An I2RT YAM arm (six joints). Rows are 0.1 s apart.
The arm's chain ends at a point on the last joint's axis. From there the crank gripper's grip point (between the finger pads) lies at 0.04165 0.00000 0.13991 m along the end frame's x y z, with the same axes.
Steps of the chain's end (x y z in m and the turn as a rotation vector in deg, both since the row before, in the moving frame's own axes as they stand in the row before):
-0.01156 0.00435 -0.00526 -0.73 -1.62 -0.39
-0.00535 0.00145 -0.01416 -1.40 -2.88 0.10
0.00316 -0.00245 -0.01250 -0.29 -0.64 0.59
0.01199 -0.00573 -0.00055 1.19 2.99 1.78
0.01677 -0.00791 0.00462 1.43 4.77 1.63
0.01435 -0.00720 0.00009 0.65 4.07 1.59
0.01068 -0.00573 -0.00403 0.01 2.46 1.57
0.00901 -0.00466 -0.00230 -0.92 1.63 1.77
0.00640 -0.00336 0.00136 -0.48 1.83 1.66
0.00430 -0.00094 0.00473 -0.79 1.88 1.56
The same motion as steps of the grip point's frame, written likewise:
-0.01553 0.00587 -0.00415 -0.73 -1.62 -0.39
-0.01243 0.00496 -0.01229 -1.40 -2.88 0.10
0.00159 -0.00132 -0.01205 -0.29 -0.64 0.59
0.01925 -0.00720 -0.00293 1.19 2.99 1.78
0.02829 -0.01000 0.00064 1.43 4.77 1.63
0.02418 -0.00748 -0.00322 0.65 4.07 1.59
0.01663 -0.00453 -0.00595 0.01 2.46 1.57
0.01292 -0.00108 -0.00357 -0.92 1.63 1.77
0.01081 -0.00092 -0.00005 -0.48 1.83 1.66
0.00883 0.00218 0.00327 -0.79 1.88 1.56

